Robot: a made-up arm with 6 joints.
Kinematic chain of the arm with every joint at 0, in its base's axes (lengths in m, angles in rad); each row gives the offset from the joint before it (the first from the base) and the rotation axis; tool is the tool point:
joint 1: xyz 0 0 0.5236 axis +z
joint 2: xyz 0 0 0 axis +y
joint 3: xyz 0 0 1.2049 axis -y
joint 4: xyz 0 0 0 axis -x
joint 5: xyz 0.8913 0 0 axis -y
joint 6: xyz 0 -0.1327 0 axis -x
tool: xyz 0 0 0
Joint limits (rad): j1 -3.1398..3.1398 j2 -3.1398..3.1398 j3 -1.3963..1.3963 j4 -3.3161..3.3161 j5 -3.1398..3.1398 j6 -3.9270..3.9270
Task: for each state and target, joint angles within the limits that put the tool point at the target. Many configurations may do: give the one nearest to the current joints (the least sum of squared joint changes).
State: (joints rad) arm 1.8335 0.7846 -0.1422 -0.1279 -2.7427 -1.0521
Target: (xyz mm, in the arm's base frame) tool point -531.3 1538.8 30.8
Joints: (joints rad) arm 1.9847 1.3391 0.3066 -0.0626 -2.7427 -1.0521
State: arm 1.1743 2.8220 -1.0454 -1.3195 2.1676 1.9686
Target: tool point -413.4 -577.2 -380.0
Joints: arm 0.9068 3.0232 -0.3056 -1.3419 2.1676 1.9686
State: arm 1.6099 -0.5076 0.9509 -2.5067 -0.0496 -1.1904
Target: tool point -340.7 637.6 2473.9
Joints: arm 1.9069 0.2260 1.3577 -2.5666 -0.0496 -1.1904
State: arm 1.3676 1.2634 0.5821 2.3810 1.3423 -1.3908
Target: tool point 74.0 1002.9 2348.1
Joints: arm 1.4077 0.3825 1.1811 2.3142 1.3423 -1.3908
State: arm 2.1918 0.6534 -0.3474 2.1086 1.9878 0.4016
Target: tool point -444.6 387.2 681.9
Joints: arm 2.2949 0.5021 -1.1845 2.1854 1.9878 0.4016
